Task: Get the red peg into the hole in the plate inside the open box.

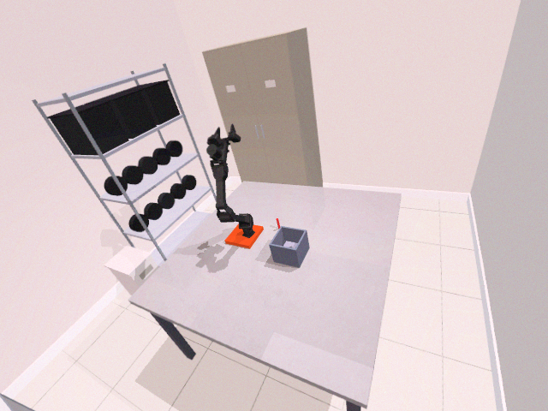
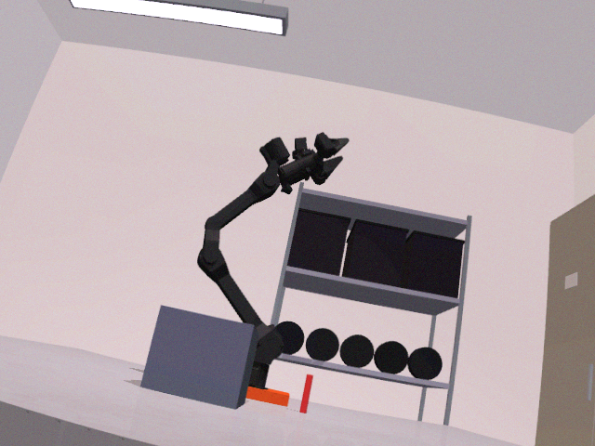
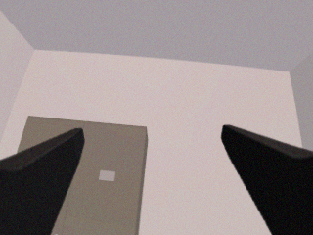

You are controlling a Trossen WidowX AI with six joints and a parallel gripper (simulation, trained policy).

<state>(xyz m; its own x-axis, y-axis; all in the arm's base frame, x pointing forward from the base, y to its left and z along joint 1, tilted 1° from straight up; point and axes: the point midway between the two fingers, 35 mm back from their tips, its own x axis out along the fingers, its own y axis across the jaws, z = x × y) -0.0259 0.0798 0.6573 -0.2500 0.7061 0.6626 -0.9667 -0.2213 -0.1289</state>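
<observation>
Right now the red peg is 670 mm below my gripper tip, 170 mm ahead of it and 40 mm to the left of it. From my gripper tip the other things lie so: pale plate 660 mm below, 380 mm ahead, 130 mm to the right.
</observation>
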